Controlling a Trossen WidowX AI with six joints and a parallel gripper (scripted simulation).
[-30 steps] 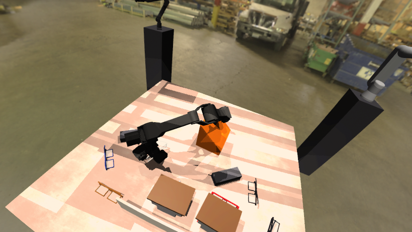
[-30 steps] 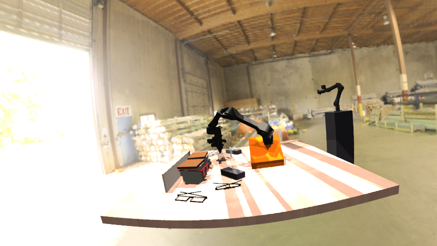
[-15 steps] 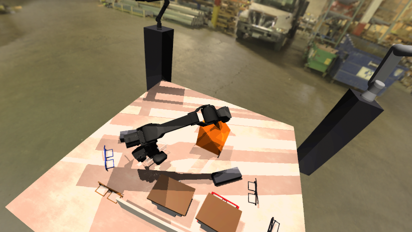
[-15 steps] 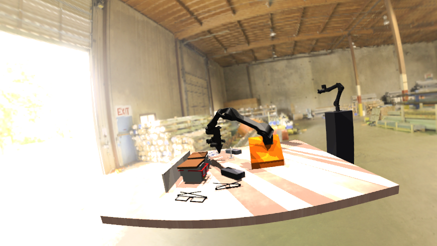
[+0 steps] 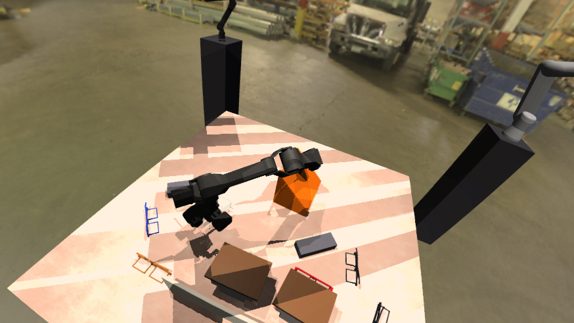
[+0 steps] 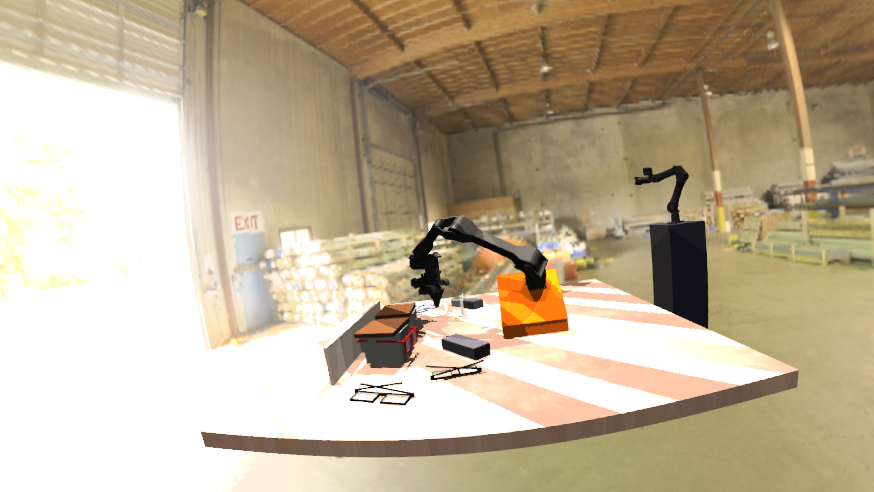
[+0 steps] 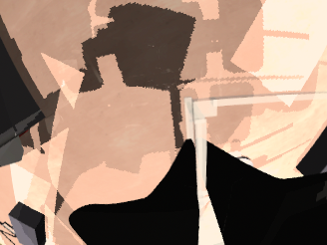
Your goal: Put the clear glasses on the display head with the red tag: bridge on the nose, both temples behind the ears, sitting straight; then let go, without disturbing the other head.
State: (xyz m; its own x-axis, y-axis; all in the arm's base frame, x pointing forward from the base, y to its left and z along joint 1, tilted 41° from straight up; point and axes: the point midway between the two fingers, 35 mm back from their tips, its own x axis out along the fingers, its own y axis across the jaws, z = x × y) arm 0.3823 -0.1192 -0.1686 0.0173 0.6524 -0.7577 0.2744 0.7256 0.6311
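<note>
Now: the small post 100 mm behind my gripper tip, 40 mm to the right of it and 30 mm below it. Round my gripper tip: white panel 230 mm ahead, 310 mm to the left.
</note>
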